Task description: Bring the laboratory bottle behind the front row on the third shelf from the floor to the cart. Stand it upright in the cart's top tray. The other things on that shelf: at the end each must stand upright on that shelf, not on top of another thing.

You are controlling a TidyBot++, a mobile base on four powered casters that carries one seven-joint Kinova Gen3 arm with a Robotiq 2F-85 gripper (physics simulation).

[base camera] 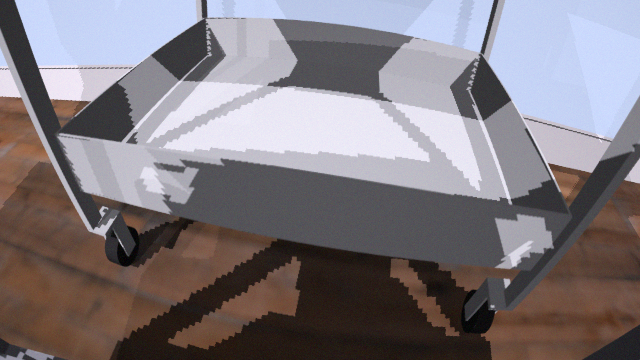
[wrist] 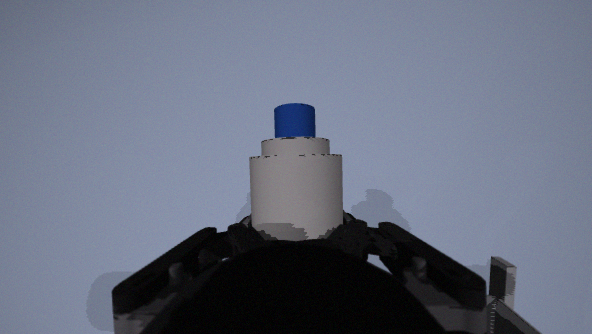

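Frame: origin at the arm's base, x back, y right, z up, level; centimetres.
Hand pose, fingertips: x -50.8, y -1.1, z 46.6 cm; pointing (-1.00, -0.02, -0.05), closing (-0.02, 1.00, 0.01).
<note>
After its pixels a point has its place.
The laboratory bottle (wrist: 296, 192) {x -44.6, y -0.9, z 50.8 cm}, white with a narrower shoulder and a blue cap, stands upright in the wrist view. My gripper (wrist: 297, 218) {x -50.8, y -1.1, z 46.7 cm} is shut on its lower body, one finger on each side; the dark gripper body hides the bottle's base. The cart (base camera: 39, 100) {x -30.7, y -22.2, z -16.1 cm} (wrist: 502, 280) {x -55.6, y 25.5, z 36.1 cm} stands before me in the base view, where its lower tray, grey posts and casters show. A post end and a bit of rim show at the lower right of the wrist view. The cart's top tray does not show in the base view, and neither do the shelf and its other things.
The lower tray (base camera: 325, 215) {x -26.7, y 1.9, z -23.1 cm} spans the middle of the base view, with black casters (base camera: 122, 246) {x -31.0, y -20.5, z -35.7 cm} (base camera: 477, 312) {x -24.3, y 18.9, z -35.3 cm} under its near corners. A pale blue wall with a white baseboard (base camera: 35, 84) is behind the cart. The floor (base camera: 45, 270) {x -27.9, y -34.0, z -39.7 cm} is brown wood with dark shadows.
</note>
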